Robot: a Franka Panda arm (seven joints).
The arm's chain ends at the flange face. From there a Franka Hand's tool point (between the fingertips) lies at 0.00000 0.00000 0.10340 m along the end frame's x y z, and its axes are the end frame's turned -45 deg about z.
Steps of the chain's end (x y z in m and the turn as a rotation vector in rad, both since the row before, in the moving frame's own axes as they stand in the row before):
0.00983 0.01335 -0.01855 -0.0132 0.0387 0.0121
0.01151 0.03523 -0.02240 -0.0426 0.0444 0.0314
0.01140 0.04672 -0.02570 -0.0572 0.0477 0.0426
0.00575 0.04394 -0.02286 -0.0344 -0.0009 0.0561
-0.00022 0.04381 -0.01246 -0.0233 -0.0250 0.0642
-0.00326 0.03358 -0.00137 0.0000 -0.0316 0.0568
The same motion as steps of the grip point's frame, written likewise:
-0.00065 0.02020 -0.01864 -0.0367 0.0180 0.0121
-0.01674 0.03941 -0.02260 -0.0615 0.0013 0.0314
-0.02583 0.04874 -0.02599 -0.0742 -0.0067 0.0426
-0.02965 0.03751 -0.02292 -0.0237 -0.0250 0.0561
-0.03466 0.03059 -0.01252 0.0012 -0.0342 0.0642
-0.02829 0.01907 -0.00142 0.0223 -0.0223 0.0568

